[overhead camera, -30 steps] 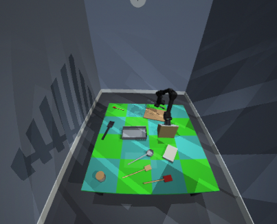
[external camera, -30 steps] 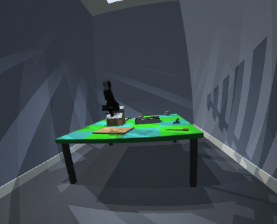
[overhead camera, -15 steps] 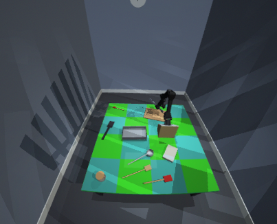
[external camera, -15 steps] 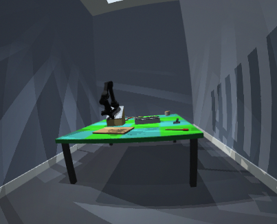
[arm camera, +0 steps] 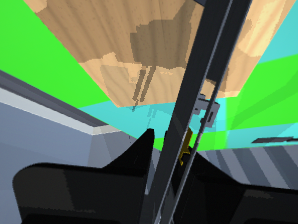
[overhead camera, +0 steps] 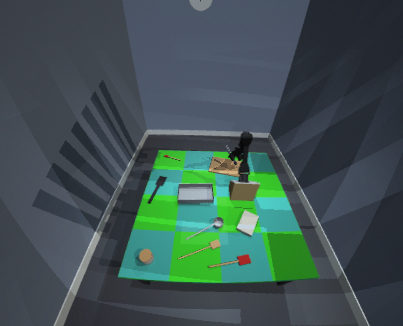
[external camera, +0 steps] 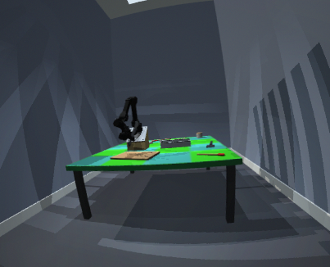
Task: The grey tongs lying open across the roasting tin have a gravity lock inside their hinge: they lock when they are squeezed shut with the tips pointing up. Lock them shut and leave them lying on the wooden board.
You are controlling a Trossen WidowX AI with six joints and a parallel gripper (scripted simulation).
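Now: gripper tip 12 cm above the wooden board, 1 cm to the right of it and 1 cm past it. Also, from my gripper tip: grey roasting tin: 39 cm to the left, 30 cm ahead, 10 cm below; white block: 64 cm to the left, 13 cm behind, 12 cm below; red brush: 62 cm ahead, 13 cm below, 10 cm to the right.
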